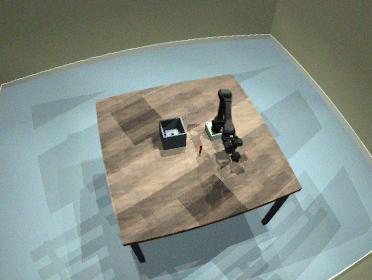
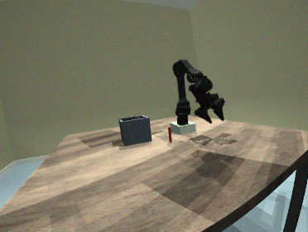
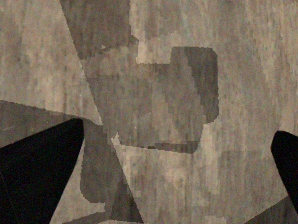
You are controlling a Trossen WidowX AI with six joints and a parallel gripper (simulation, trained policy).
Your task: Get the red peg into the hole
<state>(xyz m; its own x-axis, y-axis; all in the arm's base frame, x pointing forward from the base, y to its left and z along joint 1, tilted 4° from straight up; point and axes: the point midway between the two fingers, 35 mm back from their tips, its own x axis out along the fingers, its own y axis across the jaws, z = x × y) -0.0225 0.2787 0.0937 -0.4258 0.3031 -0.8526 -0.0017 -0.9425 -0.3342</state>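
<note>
Right now my gripper tip is 19 cm short of the red peg, 16 cm to the left of it and 6 cm above it. The rest, counted from my gripper tip: pale plate 36 cm ahead, 31 cm to the right, 5 cm below.
</note>
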